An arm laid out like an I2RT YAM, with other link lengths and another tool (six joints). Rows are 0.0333 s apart.
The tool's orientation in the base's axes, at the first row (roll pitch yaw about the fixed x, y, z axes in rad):
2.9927 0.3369 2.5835
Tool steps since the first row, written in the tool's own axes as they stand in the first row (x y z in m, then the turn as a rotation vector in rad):
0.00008 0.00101 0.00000 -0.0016 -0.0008 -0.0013
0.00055 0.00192 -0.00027 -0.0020 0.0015 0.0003
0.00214 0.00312 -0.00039 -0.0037 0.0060 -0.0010
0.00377 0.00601 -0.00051 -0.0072 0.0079 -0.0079
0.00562 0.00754 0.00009 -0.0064 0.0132 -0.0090
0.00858 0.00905 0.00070 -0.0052 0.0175 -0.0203
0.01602 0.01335 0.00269 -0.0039 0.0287 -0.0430
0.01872 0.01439 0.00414 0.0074 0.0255 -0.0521
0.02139 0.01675 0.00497 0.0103 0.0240 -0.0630
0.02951 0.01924 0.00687 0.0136 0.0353 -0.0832
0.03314 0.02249 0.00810 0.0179 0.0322 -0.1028
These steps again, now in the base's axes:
0.00042 0.00091 0.00011 0.0004 -0.0014 0.0016
0.00039 0.00195 0.00034 0.0024 0.0003 0.0006
-0.00035 0.00379 0.00009 0.0055 0.0034 0.0030
-0.00030 0.00711 0.00007 0.0068 0.0036 0.0109
-0.00083 0.00933 -0.00089 0.0083 0.0086 0.0124
-0.00226 0.01208 -0.00222 0.0054 0.0135 0.0231
-0.00543 0.01943 -0.00594 0.0017 0.0249 0.0454
-0.00658 0.02161 -0.00804 -0.0122 0.0282 0.0498
-0.00728 0.02494 -0.00936 -0.0191 0.0289 0.0588
-0.01190 0.03106 -0.01347 -0.0235 0.0413 0.0781
-0.01281 0.03563 -0.01537 -0.0354 0.0417 0.0945

